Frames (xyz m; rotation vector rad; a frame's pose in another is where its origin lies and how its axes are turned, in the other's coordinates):
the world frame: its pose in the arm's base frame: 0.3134 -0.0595 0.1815 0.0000 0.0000 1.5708
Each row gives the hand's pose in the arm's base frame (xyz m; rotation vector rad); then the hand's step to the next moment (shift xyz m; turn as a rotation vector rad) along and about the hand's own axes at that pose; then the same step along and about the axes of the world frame.
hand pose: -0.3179 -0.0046 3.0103 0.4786 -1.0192 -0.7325
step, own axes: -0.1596 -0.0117 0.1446 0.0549 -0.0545 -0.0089
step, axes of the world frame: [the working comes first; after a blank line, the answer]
step, axes of the arm's base frame: -0.1841 0.1065 -0.0359 0.0082 -0.0770 -0.0081

0.1065 0.1841 -0.0359 -0.0770 -0.0082 -0.0081
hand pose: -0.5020 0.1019 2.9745 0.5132 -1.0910 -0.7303
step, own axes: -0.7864 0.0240 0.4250 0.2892 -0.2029 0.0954
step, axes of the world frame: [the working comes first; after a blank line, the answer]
step, axes of the arm's base frame: -0.5991 0.5944 -0.2956 -0.0652 -0.3531 0.0707

0.5944 0.5991 -0.2956 -0.3531 0.0652 0.0707
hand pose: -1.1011 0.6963 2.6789 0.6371 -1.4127 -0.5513
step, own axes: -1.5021 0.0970 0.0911 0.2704 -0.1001 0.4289
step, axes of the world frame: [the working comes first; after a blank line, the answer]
step, axes of the arm's base frame: -0.2238 1.1014 -1.0054 -0.4013 -0.2920 0.1443

1.1014 0.2238 -1.0054 -0.2920 0.4013 0.1443
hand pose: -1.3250 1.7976 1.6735 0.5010 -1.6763 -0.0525
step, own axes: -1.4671 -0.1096 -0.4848 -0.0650 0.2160 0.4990
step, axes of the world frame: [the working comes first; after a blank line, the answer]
step, axes of the arm's base frame: 0.6143 0.5385 -1.3161 -0.5333 0.0942 -0.0810

0.5385 -0.6143 -1.3161 0.0942 0.5333 -0.0810
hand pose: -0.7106 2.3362 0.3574 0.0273 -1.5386 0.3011
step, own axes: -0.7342 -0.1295 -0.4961 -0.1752 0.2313 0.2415
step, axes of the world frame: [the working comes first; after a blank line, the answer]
step, axes of the arm's base frame: 0.5100 -0.1513 -0.7204 -0.2851 0.1425 -0.2024

-0.1513 -0.5099 -0.7204 0.1425 0.2851 -0.2024
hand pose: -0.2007 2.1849 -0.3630 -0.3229 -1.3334 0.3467
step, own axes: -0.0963 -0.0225 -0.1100 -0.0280 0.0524 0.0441
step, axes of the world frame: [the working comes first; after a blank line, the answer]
step, axes of the arm's base frame: 0.0898 -0.0645 -0.0983 -0.0519 0.0369 -0.0377

-0.0645 -0.0898 -0.0983 0.0369 0.0519 -0.0377
